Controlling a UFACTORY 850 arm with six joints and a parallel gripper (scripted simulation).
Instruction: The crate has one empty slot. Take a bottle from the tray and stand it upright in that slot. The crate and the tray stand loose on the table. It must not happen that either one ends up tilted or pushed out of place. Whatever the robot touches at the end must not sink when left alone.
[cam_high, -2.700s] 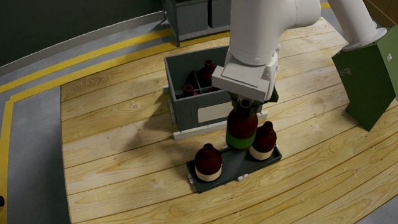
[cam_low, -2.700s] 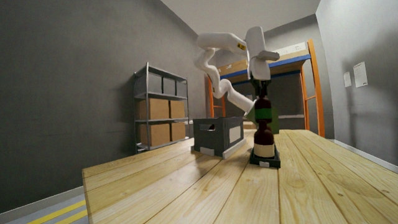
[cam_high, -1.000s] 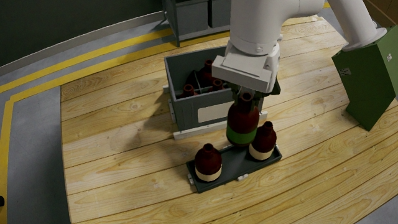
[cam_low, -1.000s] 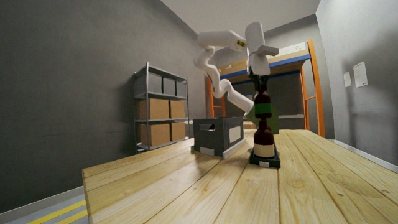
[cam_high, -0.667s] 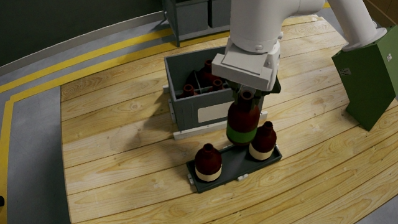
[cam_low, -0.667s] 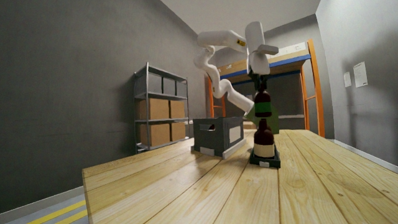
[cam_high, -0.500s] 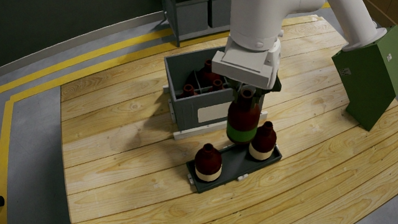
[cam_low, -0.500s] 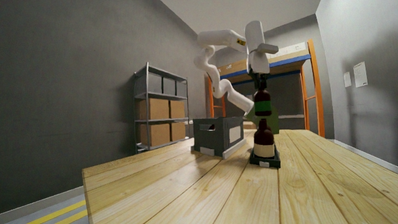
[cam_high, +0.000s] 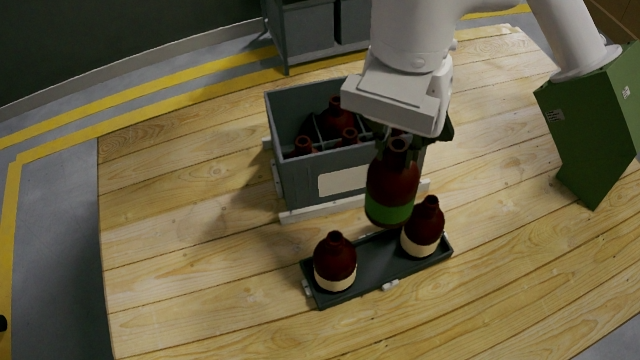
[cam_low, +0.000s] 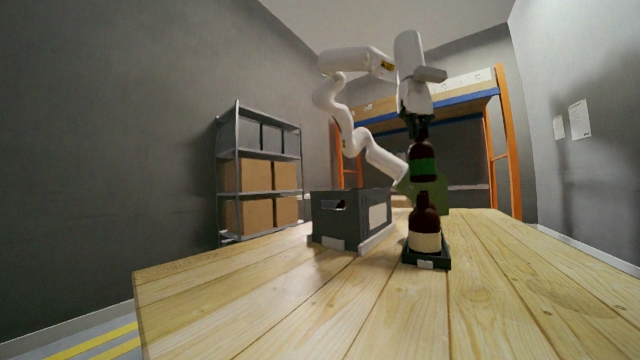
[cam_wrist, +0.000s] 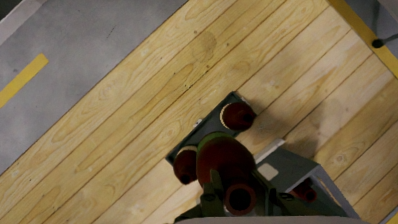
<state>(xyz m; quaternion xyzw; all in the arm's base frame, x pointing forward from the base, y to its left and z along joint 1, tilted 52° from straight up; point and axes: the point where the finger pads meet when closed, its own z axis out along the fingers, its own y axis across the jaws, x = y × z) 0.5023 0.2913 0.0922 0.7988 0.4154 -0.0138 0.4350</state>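
Right now the bottle is 7 cm below my hand. Also, from my hand: crate 2 cm behind, 23 cm to the right, 25 cm below; dark tray 32 cm below.
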